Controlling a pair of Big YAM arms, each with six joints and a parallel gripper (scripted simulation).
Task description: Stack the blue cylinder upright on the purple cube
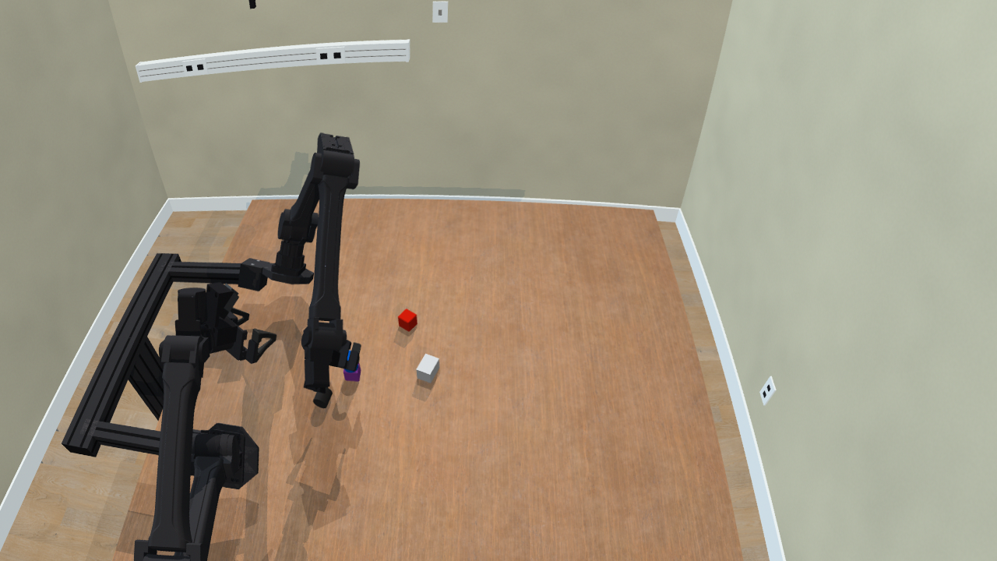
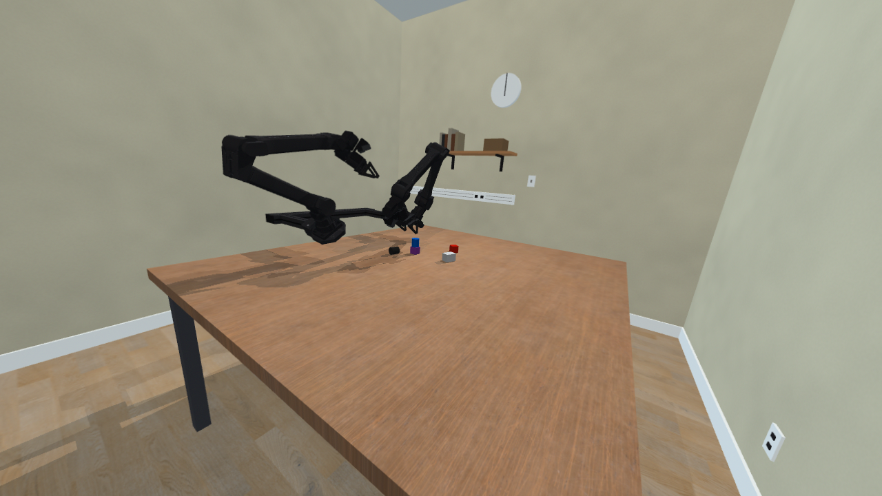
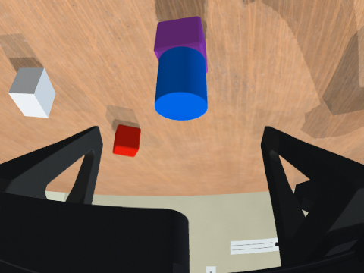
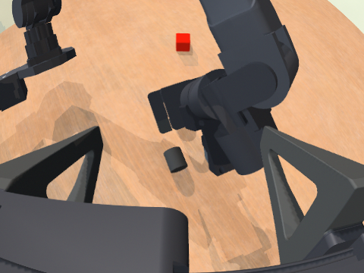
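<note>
Now: left hand 70 mm above the blue cylinder, 40 mm to the right of it and 10 mm short of it. From my left hand the other things lie so: purple cube 110 mm below, 40 mm to the left, 10 mm ahead; white cube 210 mm ahead, 110 mm below, 70 mm to the left; black cylinder 110 mm below, 60 mm to the right, 60 mm behind.
</note>
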